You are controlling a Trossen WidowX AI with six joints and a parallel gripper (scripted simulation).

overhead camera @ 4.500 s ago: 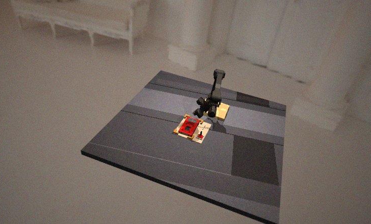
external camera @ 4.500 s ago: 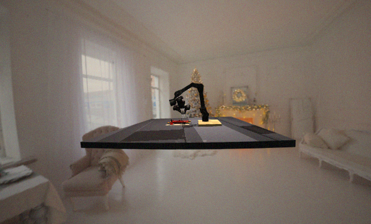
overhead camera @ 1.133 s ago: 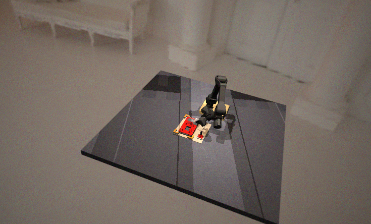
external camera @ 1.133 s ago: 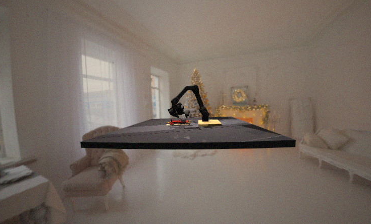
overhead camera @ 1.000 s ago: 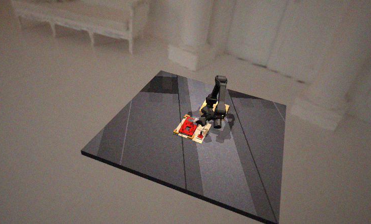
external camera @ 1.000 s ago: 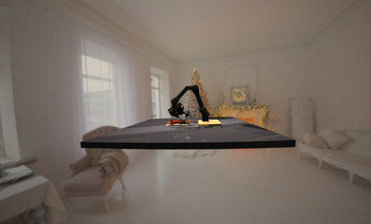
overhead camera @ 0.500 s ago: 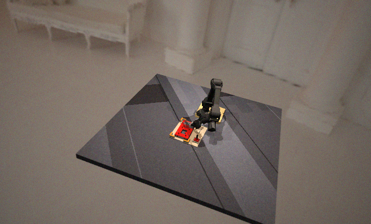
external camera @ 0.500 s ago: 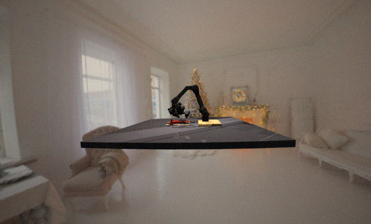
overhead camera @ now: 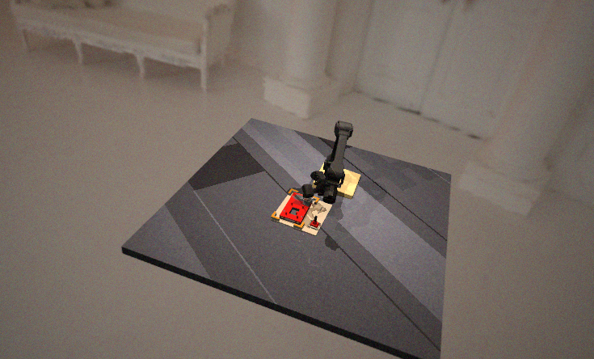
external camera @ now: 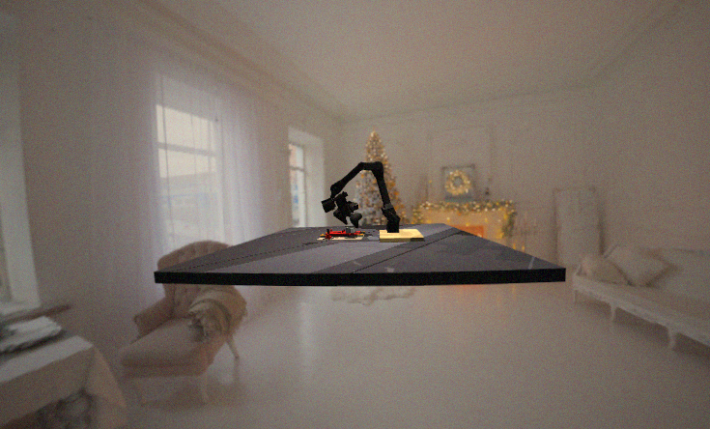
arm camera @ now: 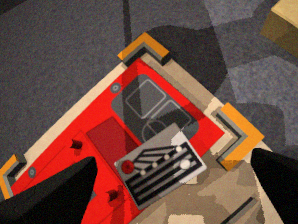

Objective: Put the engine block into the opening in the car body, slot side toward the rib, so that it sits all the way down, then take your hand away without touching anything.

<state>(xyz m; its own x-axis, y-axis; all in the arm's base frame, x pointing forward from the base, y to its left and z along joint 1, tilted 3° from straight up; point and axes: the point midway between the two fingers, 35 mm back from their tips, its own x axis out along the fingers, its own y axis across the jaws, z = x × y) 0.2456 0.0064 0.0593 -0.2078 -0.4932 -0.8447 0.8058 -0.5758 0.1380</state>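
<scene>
Right now the grey engine block is 1 cm ahead of my gripper tip and 3 cm below it.
</scene>
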